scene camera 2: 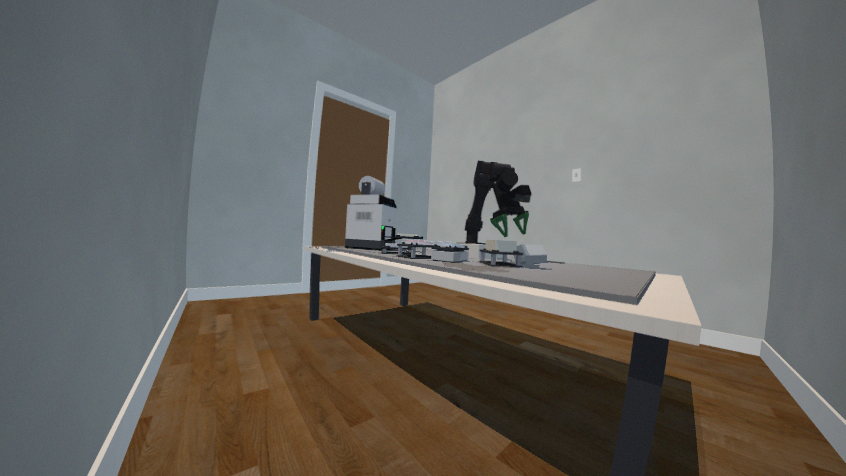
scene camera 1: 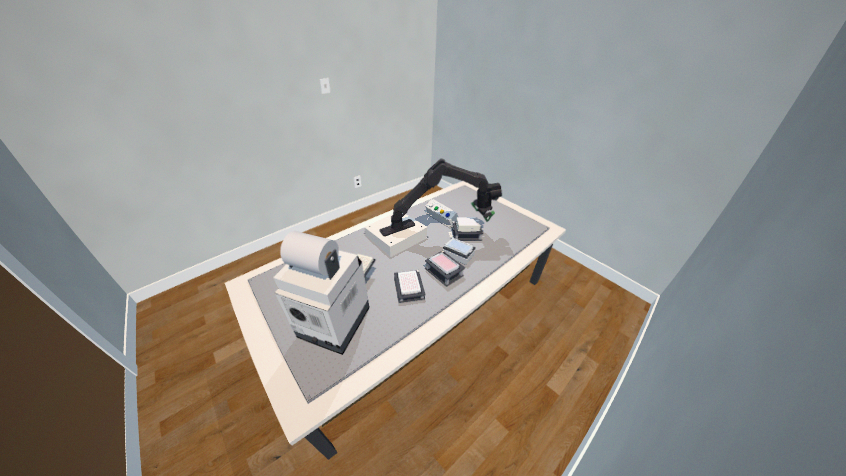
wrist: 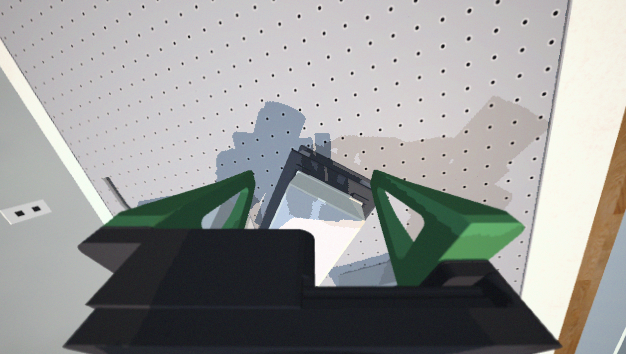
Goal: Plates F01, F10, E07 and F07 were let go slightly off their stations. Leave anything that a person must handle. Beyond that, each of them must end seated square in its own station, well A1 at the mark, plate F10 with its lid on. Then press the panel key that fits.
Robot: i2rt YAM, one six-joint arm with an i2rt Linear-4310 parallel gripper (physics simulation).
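My gripper is open and empty, above and beside a tall pale plate on a dark raised station. In scene camera 1, a blue-topped plate, a pink-topped plate on a dark station and a white plate with pink wells on another station stand in a row toward the instrument. The key panel has several coloured keys. Plate labels, the A1 marks and exact seating are too small to read. Whether the tall plate has a lid is unclear.
A white instrument with a roll on top stands at the far end. Part of a pale plate or tray shows behind it. The arm's white base block is between the instrument and the panel. A perforated grey mat covers the table.
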